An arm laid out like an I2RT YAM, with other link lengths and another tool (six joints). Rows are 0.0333 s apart.
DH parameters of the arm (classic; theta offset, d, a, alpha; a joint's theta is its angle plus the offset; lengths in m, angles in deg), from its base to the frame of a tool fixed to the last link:
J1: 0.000 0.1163 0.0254 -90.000
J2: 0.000 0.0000 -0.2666 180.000
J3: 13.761 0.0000 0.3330 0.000
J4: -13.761 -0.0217 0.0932 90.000
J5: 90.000 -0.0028 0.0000 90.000
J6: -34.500 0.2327 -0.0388 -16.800
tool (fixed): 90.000 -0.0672 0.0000 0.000
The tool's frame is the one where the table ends.
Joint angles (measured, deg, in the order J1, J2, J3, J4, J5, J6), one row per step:
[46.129 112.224 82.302 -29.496 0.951 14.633]
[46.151 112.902 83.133 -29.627 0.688 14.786]
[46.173 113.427 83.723 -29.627 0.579 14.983]
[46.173 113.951 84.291 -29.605 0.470 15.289]
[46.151 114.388 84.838 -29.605 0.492 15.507]
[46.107 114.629 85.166 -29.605 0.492 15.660]
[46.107 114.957 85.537 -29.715 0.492 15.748]
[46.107 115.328 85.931 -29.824 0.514 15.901]
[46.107 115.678 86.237 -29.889 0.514 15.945]
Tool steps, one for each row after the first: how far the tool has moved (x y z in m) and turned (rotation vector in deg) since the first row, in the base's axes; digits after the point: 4 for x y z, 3 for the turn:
[0.0015 0.0030 -0.0001 0.228 0.203 0.024]
[0.0030 0.0053 -0.0004 0.411 0.296 -0.068]
[0.0047 0.0075 -0.0008 0.635 0.428 -0.275]
[0.0067 0.0091 -0.0006 0.780 0.417 -0.495]
[0.0082 0.0100 -0.0003 0.899 0.411 -0.670]
[0.0091 0.0109 -0.0009 0.882 0.489 -0.746]
[0.0101 0.0118 -0.0016 0.863 0.589 -0.889]
[0.0108 0.0125 -0.0028 0.799 0.680 -0.928]

